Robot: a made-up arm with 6 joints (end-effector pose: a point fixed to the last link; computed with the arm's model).
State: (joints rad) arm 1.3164 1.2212 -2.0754 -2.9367 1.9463 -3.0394
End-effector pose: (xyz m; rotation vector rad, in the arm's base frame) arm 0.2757 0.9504 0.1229 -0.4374 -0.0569 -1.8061
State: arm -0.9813 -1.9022 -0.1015 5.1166 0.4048 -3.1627
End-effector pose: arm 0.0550 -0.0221 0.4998 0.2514 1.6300 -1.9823
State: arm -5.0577 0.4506 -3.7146 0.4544 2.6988 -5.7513
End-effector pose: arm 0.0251 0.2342 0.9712 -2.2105 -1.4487 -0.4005
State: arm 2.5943 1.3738 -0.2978 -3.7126 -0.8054 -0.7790
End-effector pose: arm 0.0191 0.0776 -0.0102 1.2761 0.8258 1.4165
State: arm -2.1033 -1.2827 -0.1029 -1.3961 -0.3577 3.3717
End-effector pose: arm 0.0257 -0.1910 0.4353 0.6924 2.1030 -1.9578
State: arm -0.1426 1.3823 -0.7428 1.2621 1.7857 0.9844
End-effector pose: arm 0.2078 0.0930 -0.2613 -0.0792 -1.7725 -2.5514
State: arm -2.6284 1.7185 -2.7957 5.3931 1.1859 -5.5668
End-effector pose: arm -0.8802 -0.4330 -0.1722 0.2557 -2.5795 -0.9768
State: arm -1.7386 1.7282 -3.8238 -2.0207 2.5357 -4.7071
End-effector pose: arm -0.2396 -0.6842 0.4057 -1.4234 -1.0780 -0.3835
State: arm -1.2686 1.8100 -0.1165 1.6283 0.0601 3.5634
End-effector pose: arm -0.1299 0.1465 -0.0138 -1.4682 0.1806 0.5937
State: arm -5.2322 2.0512 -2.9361 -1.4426 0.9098 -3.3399
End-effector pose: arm 0.4720 0.7559 -0.3835 -2.1557 1.0266 -1.3211
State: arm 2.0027 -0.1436 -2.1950 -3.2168 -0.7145 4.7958
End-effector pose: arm -0.1573 0.3662 0.9775 -1.5014 -0.2680 0.3293
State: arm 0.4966 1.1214 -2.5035 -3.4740 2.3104 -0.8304
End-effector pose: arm 0.7988 0.4853 0.4706 0.0990 -0.6156 -0.1723
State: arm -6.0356 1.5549 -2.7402 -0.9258 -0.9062 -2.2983
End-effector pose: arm 0.8972 0.3436 0.1267 -0.6500 1.2470 0.7782
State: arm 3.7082 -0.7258 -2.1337 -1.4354 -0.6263 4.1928
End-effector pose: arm 0.2513 -0.0001 1.1148 -0.1628 0.9043 -2.7324
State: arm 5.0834 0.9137 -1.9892 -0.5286 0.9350 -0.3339
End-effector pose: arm 0.3347 -0.9130 0.1861 2.5993 -0.7716 -0.2905
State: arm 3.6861 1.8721 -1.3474 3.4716 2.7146 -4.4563
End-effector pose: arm -0.3588 -0.1696 -0.4715 0.8016 -0.5764 -1.0517
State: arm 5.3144 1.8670 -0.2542 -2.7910 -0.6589 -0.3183
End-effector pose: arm -0.0169 0.1079 0.0361 -0.6077 -0.7475 -1.0262
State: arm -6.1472 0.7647 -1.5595 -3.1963 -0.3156 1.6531
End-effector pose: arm 0.7464 0.0956 0.0755 1.8605 2.0597 0.5029
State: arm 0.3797 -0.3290 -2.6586 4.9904 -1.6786 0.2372
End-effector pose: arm -0.1666 0.0387 1.0383 -1.6553 1.2400 1.8750
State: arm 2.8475 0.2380 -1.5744 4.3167 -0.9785 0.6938
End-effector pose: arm -0.6547 0.0620 0.5609 1.4714 -1.3968 -0.1062
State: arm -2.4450 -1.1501 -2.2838 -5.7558 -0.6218 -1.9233
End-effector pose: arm 0.5191 0.5235 0.8841 -0.8883 0.1441 -0.6061
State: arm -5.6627 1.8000 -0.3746 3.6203 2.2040 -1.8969
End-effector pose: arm 0.0234 -0.0635 -0.2784 -2.4953 0.6331 -1.1561
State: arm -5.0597 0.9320 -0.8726 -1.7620 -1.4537 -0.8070
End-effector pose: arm 0.0477 0.4808 0.0030 0.5078 -1.6451 -0.6723
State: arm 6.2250 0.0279 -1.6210 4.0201 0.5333 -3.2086
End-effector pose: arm 0.7027 -0.0266 0.7548 -1.2580 1.0399 -2.2874
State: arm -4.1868 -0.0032 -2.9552 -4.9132 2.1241 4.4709
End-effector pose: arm -0.1667 0.0123 1.1400 1.8965 -1.1677 -0.6583
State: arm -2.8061 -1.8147 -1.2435 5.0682 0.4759 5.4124
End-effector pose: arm 0.4975 0.1471 0.7913 0.0851 -0.5760 -1.7263
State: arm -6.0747 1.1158 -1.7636 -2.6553 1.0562 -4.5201
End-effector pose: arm 0.9079 0.1662 -0.0614 1.5279 0.7195 1.4429
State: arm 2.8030 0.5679 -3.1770 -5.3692 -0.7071 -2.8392
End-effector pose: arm -0.3397 0.2363 1.0587 -0.4029 -0.5682 -2.3400
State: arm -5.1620 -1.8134 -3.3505 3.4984 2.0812 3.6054
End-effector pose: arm -0.2999 -0.7341 -0.2502 -2.3040 -0.8013 -1.2468
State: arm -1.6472 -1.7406 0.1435 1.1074 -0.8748 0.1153
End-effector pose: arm -0.1274 -0.0036 0.3917 -0.5049 -1.3232 1.7717
